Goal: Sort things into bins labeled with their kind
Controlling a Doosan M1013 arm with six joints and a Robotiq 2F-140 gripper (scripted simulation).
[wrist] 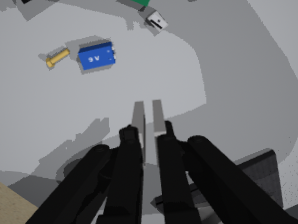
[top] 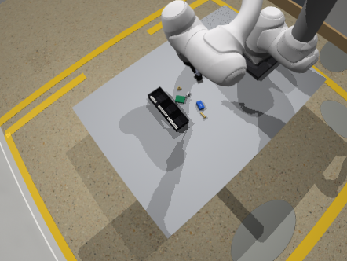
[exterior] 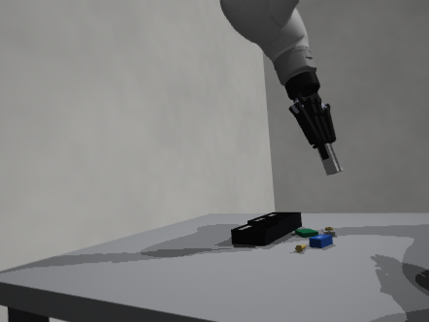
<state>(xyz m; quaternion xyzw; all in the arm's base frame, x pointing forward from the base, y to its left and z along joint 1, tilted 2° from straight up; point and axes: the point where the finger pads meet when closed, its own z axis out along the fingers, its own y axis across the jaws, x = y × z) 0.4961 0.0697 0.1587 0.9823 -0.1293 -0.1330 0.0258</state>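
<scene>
My hand is 17 cm short of the black bin tray, 16 cm above it and 2 cm to the left of it. From my hand the other things lie so: small white piece: 17 cm below, 4 cm to the right, 3 cm ahead; then flat green board: 17 cm below, 8 cm ahead, 3 cm to the right; then blue battery: 17 cm below, 5 cm to the left, 1 cm ahead.
</scene>
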